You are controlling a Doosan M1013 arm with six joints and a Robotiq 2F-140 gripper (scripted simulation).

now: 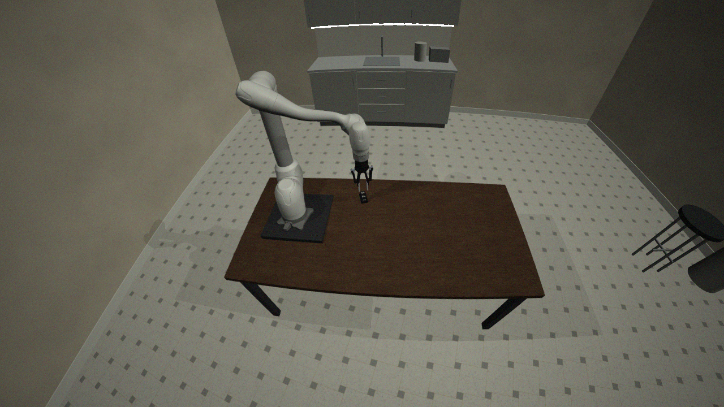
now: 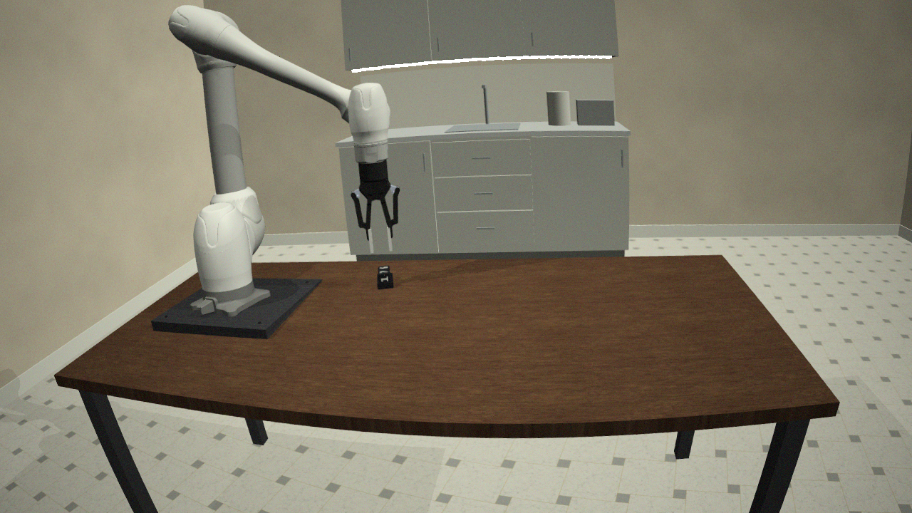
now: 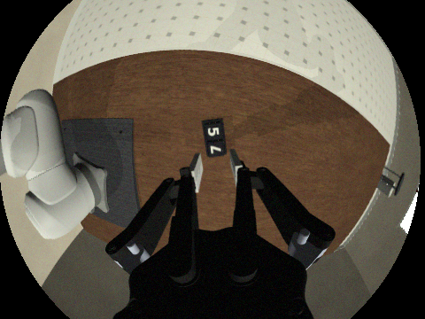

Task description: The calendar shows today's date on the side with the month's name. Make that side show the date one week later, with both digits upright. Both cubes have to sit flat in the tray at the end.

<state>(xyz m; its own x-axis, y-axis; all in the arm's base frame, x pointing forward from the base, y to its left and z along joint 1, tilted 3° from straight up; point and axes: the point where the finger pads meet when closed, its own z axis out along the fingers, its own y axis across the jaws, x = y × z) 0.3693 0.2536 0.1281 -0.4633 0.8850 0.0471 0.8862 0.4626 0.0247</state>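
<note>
My gripper is now 10 mm past the dark tray, 10 mm to the right of it and 130 mm above it.
</note>
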